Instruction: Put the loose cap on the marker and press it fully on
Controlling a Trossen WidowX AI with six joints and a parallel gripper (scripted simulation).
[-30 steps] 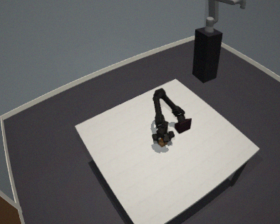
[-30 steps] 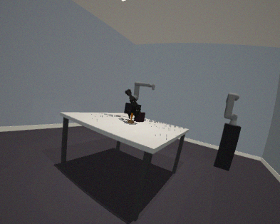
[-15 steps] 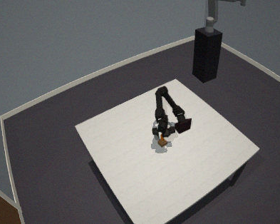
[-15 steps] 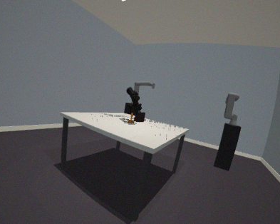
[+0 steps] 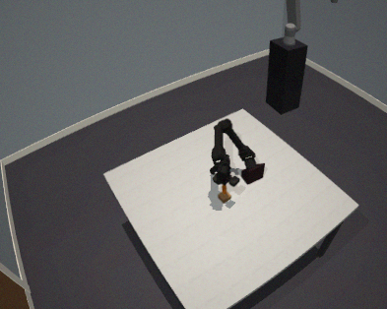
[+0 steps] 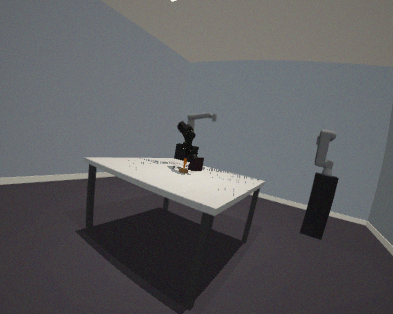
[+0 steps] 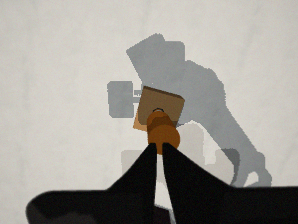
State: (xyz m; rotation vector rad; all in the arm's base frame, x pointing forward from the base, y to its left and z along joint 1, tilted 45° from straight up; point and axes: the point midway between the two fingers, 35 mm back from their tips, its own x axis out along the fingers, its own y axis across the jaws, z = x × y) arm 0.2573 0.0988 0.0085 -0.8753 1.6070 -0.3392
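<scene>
Now: gripper tip 1 cm to the left of the orange cap and 5 cm above it. Round my gripper tip: holder block: 1 cm behind, 1 cm to the right, 14 cm below.
</scene>
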